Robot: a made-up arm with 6 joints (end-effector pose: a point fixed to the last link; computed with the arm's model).
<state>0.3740 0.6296 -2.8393 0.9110 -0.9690 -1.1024</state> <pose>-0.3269 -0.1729 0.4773 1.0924 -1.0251 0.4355</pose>
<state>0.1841 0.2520 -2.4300 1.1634 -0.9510 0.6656</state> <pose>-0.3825 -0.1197 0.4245 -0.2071 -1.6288 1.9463</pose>
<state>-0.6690 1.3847 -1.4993 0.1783 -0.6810 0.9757</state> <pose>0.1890 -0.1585 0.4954 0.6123 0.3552 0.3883</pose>
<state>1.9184 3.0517 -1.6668 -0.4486 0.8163 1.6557</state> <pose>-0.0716 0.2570 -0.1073 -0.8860 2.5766 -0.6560</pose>
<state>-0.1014 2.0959 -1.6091 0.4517 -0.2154 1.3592</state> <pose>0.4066 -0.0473 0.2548 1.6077 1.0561 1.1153</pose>
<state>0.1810 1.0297 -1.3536 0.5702 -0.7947 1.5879</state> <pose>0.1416 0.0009 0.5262 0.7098 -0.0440 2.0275</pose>
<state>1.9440 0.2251 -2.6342 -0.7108 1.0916 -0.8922</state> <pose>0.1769 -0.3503 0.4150 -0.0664 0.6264 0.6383</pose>
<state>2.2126 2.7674 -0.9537 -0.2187 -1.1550 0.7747</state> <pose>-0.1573 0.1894 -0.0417 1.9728 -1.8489 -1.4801</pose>
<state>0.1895 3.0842 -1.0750 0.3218 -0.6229 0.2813</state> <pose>0.1699 0.0206 -0.1285 0.5360 2.7920 -0.1201</pose>
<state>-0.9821 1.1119 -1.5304 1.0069 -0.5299 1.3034</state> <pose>0.0656 -0.1473 0.5395 0.7650 -0.4710 1.0108</pose>
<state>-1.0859 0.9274 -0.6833 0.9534 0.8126 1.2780</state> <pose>0.1081 -0.1240 0.3063 2.3814 0.3706 1.2015</pose>
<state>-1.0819 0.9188 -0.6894 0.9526 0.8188 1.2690</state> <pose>0.1082 -0.1224 0.3092 2.3661 0.3955 1.2029</pose>
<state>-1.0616 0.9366 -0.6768 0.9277 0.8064 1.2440</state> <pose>0.1108 -0.1227 0.3023 2.3849 0.4490 1.1631</pose>
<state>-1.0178 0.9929 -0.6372 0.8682 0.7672 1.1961</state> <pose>0.1165 -0.1243 0.2813 2.4473 0.5552 1.0626</pose>
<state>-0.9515 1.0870 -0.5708 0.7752 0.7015 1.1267</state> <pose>0.1232 -0.1230 0.2468 2.5347 0.7398 0.8999</pose>
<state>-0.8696 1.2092 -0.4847 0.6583 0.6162 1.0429</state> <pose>0.1263 -0.1146 0.2044 2.6061 1.0175 0.6924</pose>
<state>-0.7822 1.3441 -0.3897 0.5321 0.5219 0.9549</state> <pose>0.1221 -0.0985 0.1627 2.6185 1.3699 0.4748</pose>
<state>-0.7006 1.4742 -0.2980 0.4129 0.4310 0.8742</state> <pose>0.1104 -0.0791 0.1292 2.5583 1.7409 0.2864</pose>
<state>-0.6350 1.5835 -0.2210 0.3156 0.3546 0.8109</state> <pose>0.0955 -0.0618 0.1070 -2.3527 -1.9741 -0.1459</pose>
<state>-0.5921 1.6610 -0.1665 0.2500 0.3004 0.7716</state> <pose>0.0824 -0.0498 0.0949 -2.1603 -2.0822 -0.0676</pose>
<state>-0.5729 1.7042 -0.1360 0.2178 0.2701 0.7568</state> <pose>0.0742 -0.0435 0.0895 -2.0653 -2.1195 -0.0331</pose>
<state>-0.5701 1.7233 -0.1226 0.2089 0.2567 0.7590</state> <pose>0.0704 -0.0411 0.0874 -2.0436 -2.1150 -0.0204</pose>
